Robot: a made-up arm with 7 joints.
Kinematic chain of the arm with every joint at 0, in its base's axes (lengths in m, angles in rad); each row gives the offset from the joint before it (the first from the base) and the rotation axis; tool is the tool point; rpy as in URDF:
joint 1: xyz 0 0 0.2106 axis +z
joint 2: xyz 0 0 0 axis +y
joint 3: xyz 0 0 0.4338 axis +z
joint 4: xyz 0.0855 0 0 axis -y
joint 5: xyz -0.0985 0 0.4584 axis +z
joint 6: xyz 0 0 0 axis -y
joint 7: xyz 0.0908 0 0 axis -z
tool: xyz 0 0 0 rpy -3.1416 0 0
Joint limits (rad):
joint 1: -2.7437..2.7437
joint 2: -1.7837..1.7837
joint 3: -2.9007..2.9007
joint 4: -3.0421..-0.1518
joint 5: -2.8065..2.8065
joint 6: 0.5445..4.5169
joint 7: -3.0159..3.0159
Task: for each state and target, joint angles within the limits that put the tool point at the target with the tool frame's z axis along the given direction. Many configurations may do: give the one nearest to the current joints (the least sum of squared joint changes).
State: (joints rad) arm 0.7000 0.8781 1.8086 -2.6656 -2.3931 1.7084 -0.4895
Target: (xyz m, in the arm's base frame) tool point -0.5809 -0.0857 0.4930 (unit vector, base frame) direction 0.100 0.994 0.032
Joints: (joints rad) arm 1.1777 0.1216 2.2102 -2.0995 -1.5275 1.2003 -0.4895
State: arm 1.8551 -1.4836 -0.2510 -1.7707 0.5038 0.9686 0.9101
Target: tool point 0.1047 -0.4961 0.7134 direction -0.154 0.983 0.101
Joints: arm 1.2746 -1.7837 -0.3909 -1.9550 0.3780 1.6761 0.9101
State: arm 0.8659 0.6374 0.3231 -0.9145 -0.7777 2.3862 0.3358
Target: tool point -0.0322 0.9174 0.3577 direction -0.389 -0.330 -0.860
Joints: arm 1.1665 0.9324 0.8019 -1.1441 -0.1432 1.6211 0.3358
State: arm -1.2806 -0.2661 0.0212 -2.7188 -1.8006 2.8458 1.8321
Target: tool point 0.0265 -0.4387 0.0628 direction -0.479 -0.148 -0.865
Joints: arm -1.5143 0.5151 -0.1776 -2.4996 -1.7568 2.7389 1.8321
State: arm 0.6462 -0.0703 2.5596 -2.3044 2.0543 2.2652 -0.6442
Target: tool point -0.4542 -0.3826 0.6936 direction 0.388 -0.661 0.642
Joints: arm 0.9959 0.1109 2.8792 -1.7682 2.2587 1.6699 -0.6442
